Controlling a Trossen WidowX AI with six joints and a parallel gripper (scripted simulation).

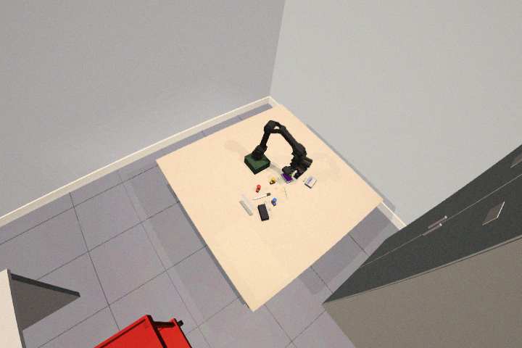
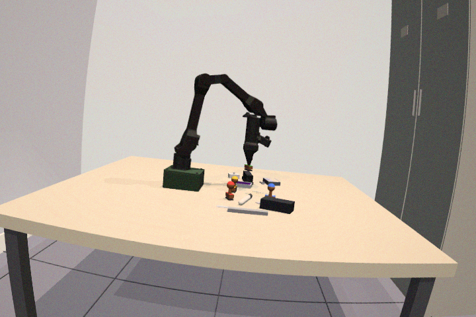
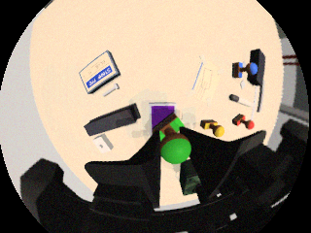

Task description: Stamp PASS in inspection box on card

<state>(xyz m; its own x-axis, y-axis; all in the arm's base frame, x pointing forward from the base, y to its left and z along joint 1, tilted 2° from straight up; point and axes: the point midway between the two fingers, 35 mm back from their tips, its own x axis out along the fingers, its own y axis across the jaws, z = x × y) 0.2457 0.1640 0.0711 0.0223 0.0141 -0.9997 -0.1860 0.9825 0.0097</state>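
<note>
The purple ink pad lies 9 cm below my gripper tip and 2 cm behind it. The rest, counted from my gripper tip: green-knobbed stamp right at my gripper tip; pale card 11 cm to the right, 10 cm below, 8 cm ahead; yellow-knobbed stamp 13 cm to the right, 8 cm below, 3 cm behind.
</note>
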